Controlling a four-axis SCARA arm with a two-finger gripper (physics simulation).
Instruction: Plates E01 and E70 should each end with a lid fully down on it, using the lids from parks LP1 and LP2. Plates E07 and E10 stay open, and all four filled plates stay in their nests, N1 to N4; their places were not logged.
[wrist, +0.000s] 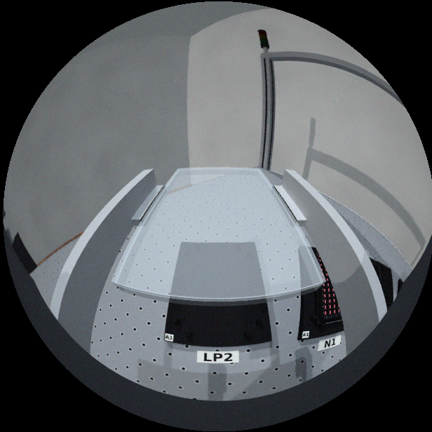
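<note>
My gripper (218, 176) is shut on a clear, pale lid (220, 225), with one finger pad at each side edge. The lid is held level above lid park LP2 (218, 325), whose black base shows below the lid's near edge and, greyed, through the lid. Nest N1 (307, 322) is to the right of LP2 and holds a filled plate (330, 297) with pink-red wells; the right finger and the lid's corner hide part of it. The plate's own code cannot be read. Park LP1 and the labels of nests N2, N3 and N4 do not show.
Another black holder (382, 275) shows partly beyond the right finger. A dark object (24, 252) stands at the far left edge. A grey frame post (268, 115) with a signal light (263, 39) rises at the back, before plain walls. The perforated table top (130, 320) extends around the park.
</note>
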